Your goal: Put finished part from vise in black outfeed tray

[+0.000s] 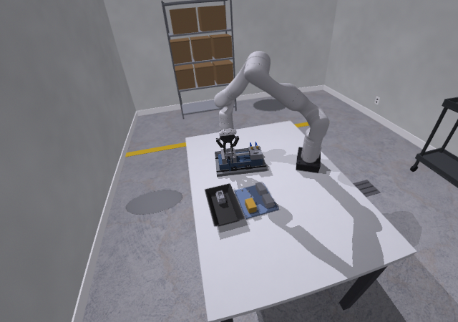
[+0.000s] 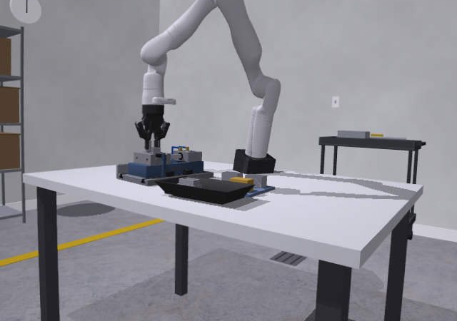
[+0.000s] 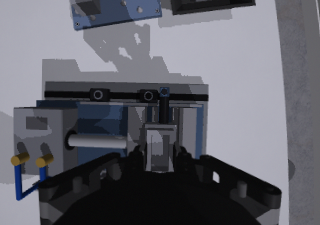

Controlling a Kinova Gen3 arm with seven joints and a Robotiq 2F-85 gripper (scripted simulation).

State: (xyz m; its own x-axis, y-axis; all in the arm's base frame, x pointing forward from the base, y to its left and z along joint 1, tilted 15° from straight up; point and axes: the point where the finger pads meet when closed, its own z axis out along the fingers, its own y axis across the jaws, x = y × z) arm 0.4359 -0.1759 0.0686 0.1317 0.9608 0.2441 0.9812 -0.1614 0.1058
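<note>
Now: the blue vise 7 cm behind my hand, 1 cm to the left of it and 8 cm below it. The rest, counted from my hand: yellow block (2 cm behind, 36 cm to the left, 10 cm below); then blue fixture plate (6 cm behind, 31 cm to the left, 12 cm below).
</note>
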